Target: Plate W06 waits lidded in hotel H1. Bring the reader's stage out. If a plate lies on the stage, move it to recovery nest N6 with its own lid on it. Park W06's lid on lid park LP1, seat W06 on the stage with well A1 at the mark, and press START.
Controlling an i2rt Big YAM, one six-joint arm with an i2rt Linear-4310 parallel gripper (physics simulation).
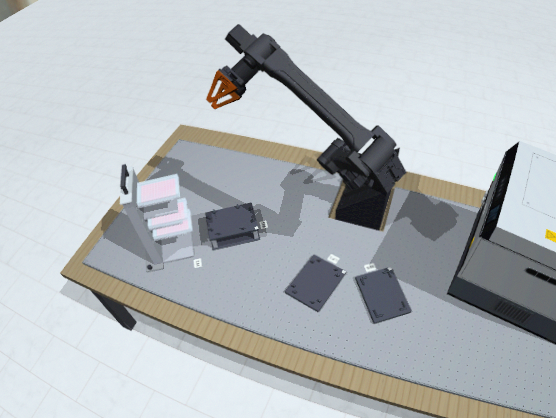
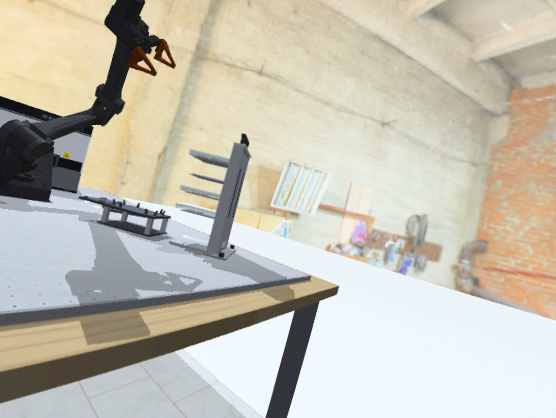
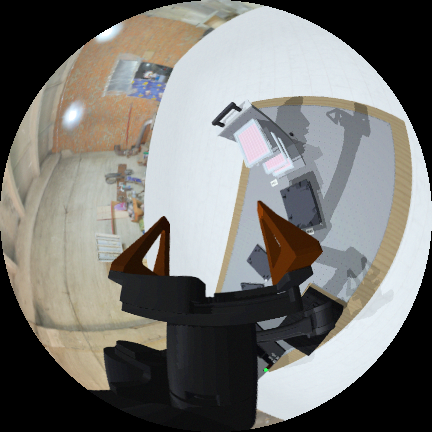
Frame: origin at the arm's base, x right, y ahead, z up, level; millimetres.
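Where they show: gripper, fingertip midpoint: (image 1: pixel 210 104) (image 2: pixel 165 70) (image 3: pixel 209 212); arm's base, link origin: (image 1: pixel 361 183) (image 2: pixel 19 165) (image 3: pixel 310 317).
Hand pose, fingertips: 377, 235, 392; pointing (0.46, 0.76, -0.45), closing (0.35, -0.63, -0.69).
Things, the pixels of their top centre, and the offset from my fingertips, as dx, dy, dz. "pt": a spot on its surface instead.
- pink-welled plate, top centre: (image 3: pixel 249 140) (image 1: pixel 157 187) (image 2: pixel 214 156) +141, +153, -214
- reader, surface spot: (image 1: pixel 500 265) pt -827, +47, -262
- raised dark nest, top centre: (image 1: pixel 230 217) (image 2: pixel 140 204) (image 3: pixel 297 205) -12, +40, -413
- black handle, surface spot: (image 1: pixel 124 178) pt +192, +208, -139
My gripper (image 1: pixel 212 104) (image 2: pixel 165 70) (image 3: pixel 209 212) is open and empty, high above the table's back left part. The hotel (image 1: pixel 141 227) (image 2: pixel 230 200) stands at the table's left end. A pink-welled plate (image 1: pixel 159 190) (image 3: pixel 254 142) sits on its top shelf, with more plates stacked below; which is W06, and the lids, cannot be told. The reader (image 1: pixel 500 265) stands at the right, partly cut off; its stage does not show. A raised dark nest (image 1: pixel 232 220) (image 2: pixel 132 207) (image 3: pixel 301 202) stands beside the hotel. Two low dark nests (image 1: pixel 316 282) (image 1: pixel 383 295) lie mid-table; their labels are too small to read.
The arm's base (image 1: pixel 361 210) stands at the table's back edge, between the raised nest and the reader. A black handle (image 1: pixel 124 178) (image 3: pixel 226 115) tops the hotel. The table's wooden rim (image 1: pixel 240 337) (image 2: pixel 200 327) runs around the grey perforated top.
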